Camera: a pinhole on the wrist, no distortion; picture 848 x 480 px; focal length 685.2 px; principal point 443.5 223.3 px. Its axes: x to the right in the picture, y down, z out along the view. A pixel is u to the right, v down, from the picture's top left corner.
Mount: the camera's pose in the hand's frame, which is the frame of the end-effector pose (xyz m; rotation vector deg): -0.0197 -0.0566 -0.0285 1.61 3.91 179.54
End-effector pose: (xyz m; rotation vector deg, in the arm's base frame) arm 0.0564 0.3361 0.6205 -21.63 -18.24 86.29
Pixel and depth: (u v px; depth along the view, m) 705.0 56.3 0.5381
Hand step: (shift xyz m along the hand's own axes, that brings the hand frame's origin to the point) -0.2144 0.0994 0.5069
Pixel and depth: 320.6 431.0 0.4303
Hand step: 0.0644 -0.1688 0.4056
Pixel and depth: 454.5 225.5 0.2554
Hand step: -0.0192 -0.0463 0.2267
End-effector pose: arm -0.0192 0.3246 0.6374 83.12 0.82 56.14
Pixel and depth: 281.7 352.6 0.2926
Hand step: 0.0543 -0.0996 0.2650
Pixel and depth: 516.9 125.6 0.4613
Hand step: -0.0603 0.0295 0.4303
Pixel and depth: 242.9 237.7 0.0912
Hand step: 0.0086 -0.0548 0.0622
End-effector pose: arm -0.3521 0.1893 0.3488 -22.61 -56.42 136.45
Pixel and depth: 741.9 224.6 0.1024
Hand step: -0.0624 -0.0520 0.0746
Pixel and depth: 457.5 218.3 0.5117
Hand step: -0.0209 -0.0305 0.4827
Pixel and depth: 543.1 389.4 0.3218
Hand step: -0.0612 -0.1202 0.2972
